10 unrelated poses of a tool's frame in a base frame.
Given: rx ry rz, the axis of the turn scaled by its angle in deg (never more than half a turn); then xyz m.
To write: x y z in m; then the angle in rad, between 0 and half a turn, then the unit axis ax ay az. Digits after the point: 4 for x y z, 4 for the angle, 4 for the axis.
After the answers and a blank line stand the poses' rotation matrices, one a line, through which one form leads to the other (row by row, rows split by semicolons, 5 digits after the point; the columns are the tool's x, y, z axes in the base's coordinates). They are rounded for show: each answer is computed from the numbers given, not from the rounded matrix.
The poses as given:
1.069 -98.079 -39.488 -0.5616 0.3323 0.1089
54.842 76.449 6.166 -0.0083 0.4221 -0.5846
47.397 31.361 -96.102 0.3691 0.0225 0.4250
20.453 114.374 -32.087 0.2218 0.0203 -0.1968
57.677 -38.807 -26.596 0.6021 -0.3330 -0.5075
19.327 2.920 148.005 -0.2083 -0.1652 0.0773
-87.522 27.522 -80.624 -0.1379 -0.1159 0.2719
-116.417 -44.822 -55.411 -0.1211 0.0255 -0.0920
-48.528 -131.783 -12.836 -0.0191 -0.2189 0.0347
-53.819 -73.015 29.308 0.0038 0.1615 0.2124
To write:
-0.5616 0.3323 0.1089 1.8454 0.0101 -0.9276 -0.3735
-0.0083 0.4221 -0.5846 1.6456 0.5816 0.8108 0.0654
0.3691 0.0225 0.4250 1.9486 0.4245 0.2809 -0.8607
0.2218 0.0203 -0.1968 2.1038 0.1697 0.9489 -0.2662
0.6021 -0.3330 -0.5075 1.2991 0.7749 -0.5214 -0.3573
-0.2083 -0.1652 0.0773 2.6056 0.1295 0.0196 0.9914
-0.1379 -0.1159 0.2719 2.1317 -0.7166 0.2253 -0.6601
-0.1211 0.0255 -0.0920 2.3824 -0.8529 -0.3284 -0.4059
-0.0191 -0.2189 0.0347 2.4613 -0.3441 -0.9345 -0.0910
0.0038 0.1615 0.2124 1.6637 -0.5646 -0.7660 0.3075

-0.27106 0.34754 -0.89763; -0.37139 0.82257 0.43063; 0.88803 0.45010 -0.09389
0.28885 0.44165 0.84942; 0.57207 0.63180 -0.52303; -0.76766 0.63701 -0.07016
-0.12223 0.96326 -0.23913; -0.63680 -0.26092 -0.72554; -0.76128 0.06360 0.64529
-0.46468 0.47209 0.74913; 0.01354 0.84971 -0.52707; -0.88537 -0.23478 -0.40124
0.70771 0.04863 -0.70483; -0.63980 0.46728 -0.61017; 0.29968 0.88277 0.36181
-0.82860 -0.50159 0.24868; 0.51100 -0.85905 -0.03005; 0.22870 0.10218 0.96812
0.25468 0.31159 0.91545; -0.80632 -0.45418 0.37890; 0.53384 -0.83465 0.13557
0.52964 0.76263 0.37132; 0.20377 -0.53934 0.81706; 0.82338 -0.35709 -0.44106
-0.56688 0.62883 -0.53218; 0.51431 0.77480 0.36766; 0.64353 -0.06529 -0.76263
0.25555 0.16645 -0.95236; 0.77872 0.54836 0.30480; 0.57297 -0.81951 0.01052

